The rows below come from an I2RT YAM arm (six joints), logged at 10 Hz.
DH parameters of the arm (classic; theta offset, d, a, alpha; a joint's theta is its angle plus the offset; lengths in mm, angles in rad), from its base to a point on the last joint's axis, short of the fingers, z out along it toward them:
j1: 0 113.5 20 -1.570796
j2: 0 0 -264 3.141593
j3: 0.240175 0 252.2 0
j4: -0.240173 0 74 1.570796
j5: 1.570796 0 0 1.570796
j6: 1.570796 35.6 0 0
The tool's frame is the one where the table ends.
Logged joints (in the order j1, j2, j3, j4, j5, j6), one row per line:
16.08 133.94 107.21 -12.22 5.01 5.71
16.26 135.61 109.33 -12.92 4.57 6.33
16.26 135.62 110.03 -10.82 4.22 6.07
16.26 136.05 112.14 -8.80 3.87 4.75
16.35 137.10 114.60 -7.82 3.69 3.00
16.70 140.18 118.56 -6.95 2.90 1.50
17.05 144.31 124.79 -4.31 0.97 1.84
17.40 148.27 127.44 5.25 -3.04 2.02
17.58 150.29 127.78 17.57 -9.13 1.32
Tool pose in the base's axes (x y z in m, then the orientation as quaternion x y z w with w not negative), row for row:
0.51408 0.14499 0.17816 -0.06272 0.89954 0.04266 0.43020
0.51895 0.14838 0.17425 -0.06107 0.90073 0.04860 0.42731
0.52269 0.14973 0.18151 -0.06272 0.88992 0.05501 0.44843
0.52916 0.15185 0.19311 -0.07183 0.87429 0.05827 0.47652
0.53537 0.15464 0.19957 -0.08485 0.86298 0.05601 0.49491
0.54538 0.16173 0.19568 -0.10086 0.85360 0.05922 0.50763
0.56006 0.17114 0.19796 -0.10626 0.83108 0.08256 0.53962
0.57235 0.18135 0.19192 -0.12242 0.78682 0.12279 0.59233
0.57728 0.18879 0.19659 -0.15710 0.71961 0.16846 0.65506
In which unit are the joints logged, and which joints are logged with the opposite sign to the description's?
The joints are logged in degrees. Opposite sign: none.
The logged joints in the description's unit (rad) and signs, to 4 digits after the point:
0.2806 2.3377 1.8712 -0.2133 0.0874 0.0997
0.2838 2.3668 1.9082 -0.2255 0.0798 0.1105
0.2838 2.3670 1.9204 -0.1888 0.0737 0.1059
0.2838 2.3745 1.9572 -0.1536 0.0675 0.0829
0.2854 2.3928 2.0001 -0.1365 0.0644 0.0524
0.2915 2.4466 2.0693 -0.1213 0.0506 0.0262
0.2976 2.5187 2.1780 -0.0752 0.0169 0.0321
0.3037 2.5878 2.2242 0.0916 -0.0531 0.0353
0.3068 2.6231 2.2302 0.3067 -0.1593 0.0230

